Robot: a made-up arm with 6 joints.
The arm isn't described. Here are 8 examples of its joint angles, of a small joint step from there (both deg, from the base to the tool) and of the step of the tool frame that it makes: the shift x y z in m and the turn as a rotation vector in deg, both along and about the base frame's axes.
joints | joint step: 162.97 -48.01 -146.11 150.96 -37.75 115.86 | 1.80 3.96 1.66 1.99 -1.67 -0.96
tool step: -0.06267 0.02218 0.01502 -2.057 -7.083 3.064
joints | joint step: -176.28 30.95 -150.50 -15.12 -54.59 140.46 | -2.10 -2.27 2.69 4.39 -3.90 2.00
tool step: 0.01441 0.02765 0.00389 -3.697 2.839 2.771
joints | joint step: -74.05 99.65 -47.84 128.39 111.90 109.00 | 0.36 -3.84 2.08 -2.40 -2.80 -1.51
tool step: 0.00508 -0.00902 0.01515 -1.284 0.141 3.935
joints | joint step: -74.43 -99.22 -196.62 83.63 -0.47 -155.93 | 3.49 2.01 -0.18 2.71 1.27 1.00
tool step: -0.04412 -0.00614 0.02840 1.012 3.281 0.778
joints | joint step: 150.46 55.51 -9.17 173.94 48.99 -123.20 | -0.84 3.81 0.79 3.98 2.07 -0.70
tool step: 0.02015 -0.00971 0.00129 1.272 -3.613 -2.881
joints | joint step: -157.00 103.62 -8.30 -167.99 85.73 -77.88 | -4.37 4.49 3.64 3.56 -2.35 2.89
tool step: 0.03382 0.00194 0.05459 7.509 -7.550 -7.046
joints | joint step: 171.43 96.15 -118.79 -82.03 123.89 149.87 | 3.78 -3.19 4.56 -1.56 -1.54 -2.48
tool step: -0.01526 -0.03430 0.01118 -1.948 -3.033 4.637
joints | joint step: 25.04 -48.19 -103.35 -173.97 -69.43 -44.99 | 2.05 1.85 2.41 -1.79 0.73 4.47
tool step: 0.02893 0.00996 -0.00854 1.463 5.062 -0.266
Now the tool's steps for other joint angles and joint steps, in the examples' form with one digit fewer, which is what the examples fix.
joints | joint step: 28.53 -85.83 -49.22 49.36 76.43 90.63 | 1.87 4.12 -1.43 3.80 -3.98 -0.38
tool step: 0.0188 0.0079 0.0185 4.10 2.21 2.34
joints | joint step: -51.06 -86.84 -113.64 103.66 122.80 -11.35 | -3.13 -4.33 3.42 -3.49 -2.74 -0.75
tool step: 0.0281 0.0180 -0.0199 1.50 -3.56 -5.02
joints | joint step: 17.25 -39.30 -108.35 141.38 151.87 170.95 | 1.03 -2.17 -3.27 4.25 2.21 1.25
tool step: -0.0483 -0.0284 -0.0094 2.11 -6.55 4.63
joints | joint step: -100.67 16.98 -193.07 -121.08 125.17 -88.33 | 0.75 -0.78 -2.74 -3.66 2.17 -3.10
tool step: 0.0111 0.0336 -0.0123 -3.11 -2.59 -1.19
